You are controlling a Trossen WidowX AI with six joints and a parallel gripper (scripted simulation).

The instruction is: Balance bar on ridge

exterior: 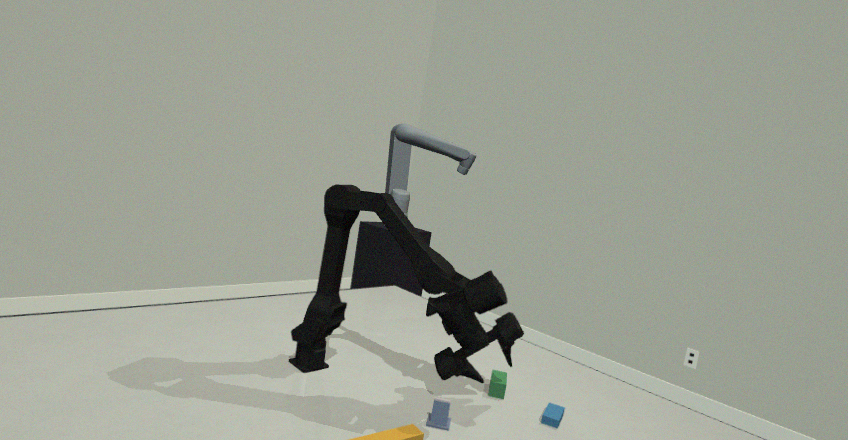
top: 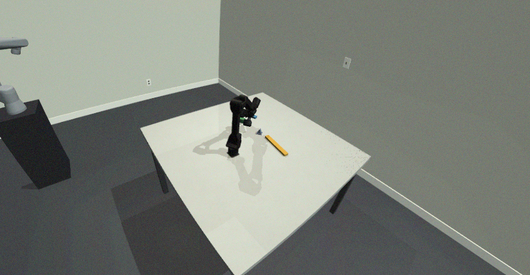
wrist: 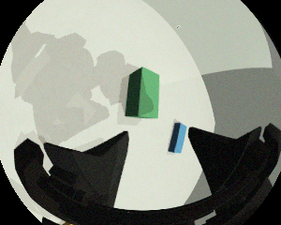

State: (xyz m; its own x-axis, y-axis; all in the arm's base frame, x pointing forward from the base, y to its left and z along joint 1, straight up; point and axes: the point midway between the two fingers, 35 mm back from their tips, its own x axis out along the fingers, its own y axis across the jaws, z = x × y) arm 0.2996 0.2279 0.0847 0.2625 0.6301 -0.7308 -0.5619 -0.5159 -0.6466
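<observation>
Right now the orange bar is 36 cm to the right of my gripper tip and 5 cm below it. Round my gripper tip: blue cube 11 cm ahead, 5 cm to the left, 5 cm below; then green cube 5 cm to the left, 4 cm below, 2 cm behind.
</observation>
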